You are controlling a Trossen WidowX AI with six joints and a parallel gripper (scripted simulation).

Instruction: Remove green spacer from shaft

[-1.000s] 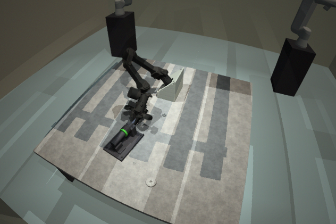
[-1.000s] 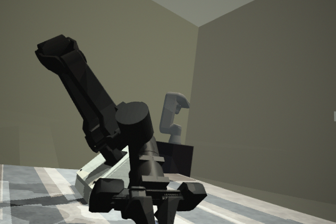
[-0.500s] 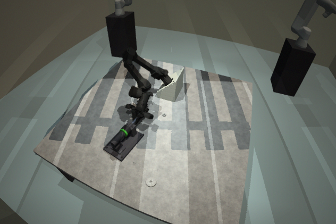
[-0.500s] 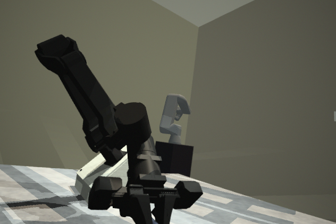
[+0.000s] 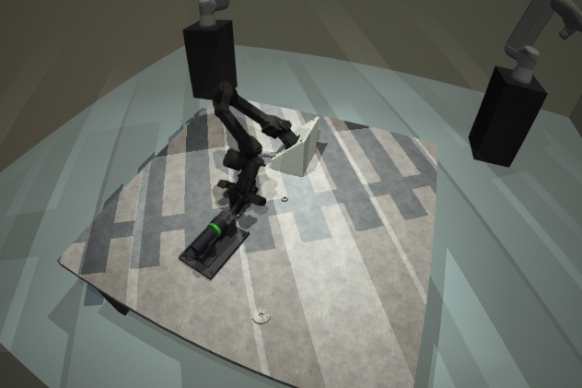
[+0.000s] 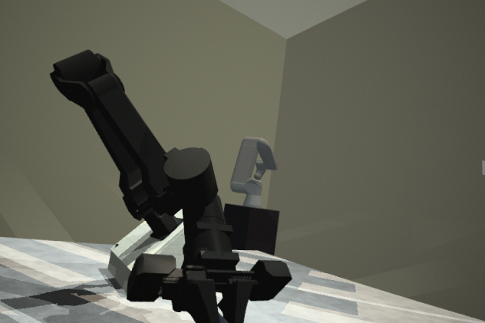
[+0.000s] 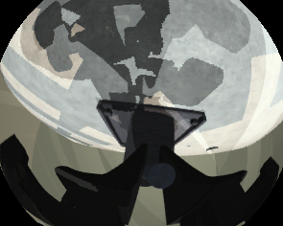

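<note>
Right now the blue-grey shaft is 60 mm ahead of my gripper tip, 10 mm to the right of it and 20 mm above it. Round my gripper tip: green spacer: 100 mm ahead, 20 mm to the right, 20 mm above.
</note>
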